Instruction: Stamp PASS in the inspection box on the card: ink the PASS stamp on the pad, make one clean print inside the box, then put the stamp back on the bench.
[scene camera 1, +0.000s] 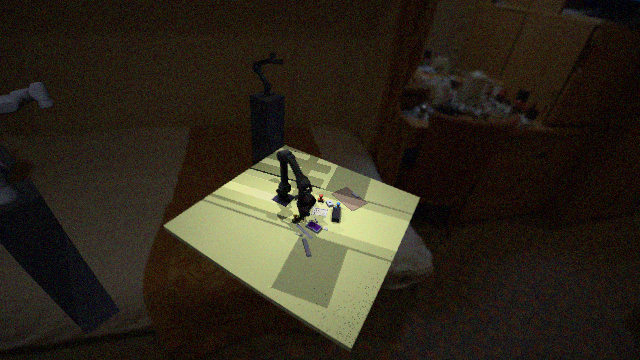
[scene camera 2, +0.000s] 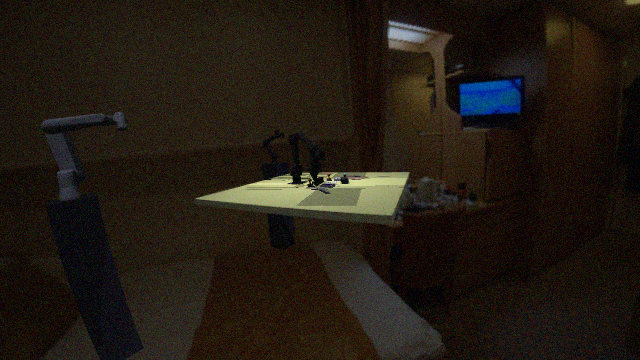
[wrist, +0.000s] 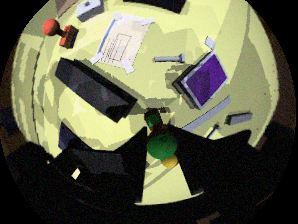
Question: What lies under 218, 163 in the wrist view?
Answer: My gripper.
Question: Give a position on a white card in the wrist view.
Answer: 119, 46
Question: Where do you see a green-topped stamp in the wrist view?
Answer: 161, 143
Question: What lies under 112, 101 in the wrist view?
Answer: A long black block.
